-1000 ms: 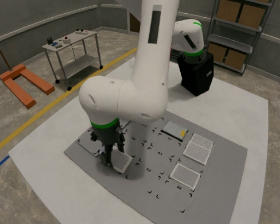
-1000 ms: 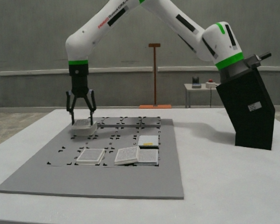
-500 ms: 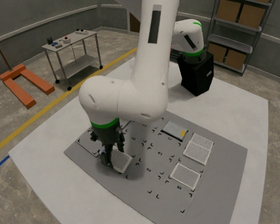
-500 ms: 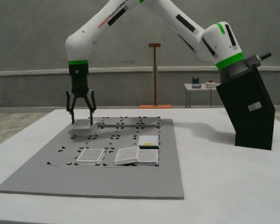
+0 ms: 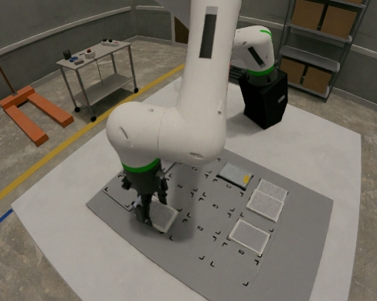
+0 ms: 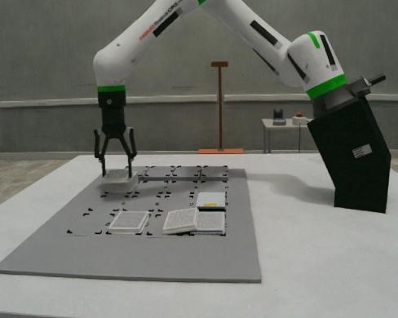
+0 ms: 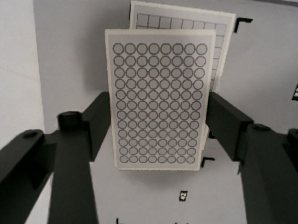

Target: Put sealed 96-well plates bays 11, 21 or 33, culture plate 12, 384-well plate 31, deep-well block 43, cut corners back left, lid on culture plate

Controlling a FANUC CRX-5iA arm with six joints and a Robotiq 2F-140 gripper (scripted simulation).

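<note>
My hand is 1 cm past the tall white block, 2 cm to the left of it and 5 cm above it. From my hand the other things lie so: plate: 30 cm behind, 34 cm to the left, 6 cm below; then lid: 32 cm behind, 17 cm to the left, 6 cm below; then bay label: 14 cm behind, 32 cm to the left, 7 cm below.
</note>
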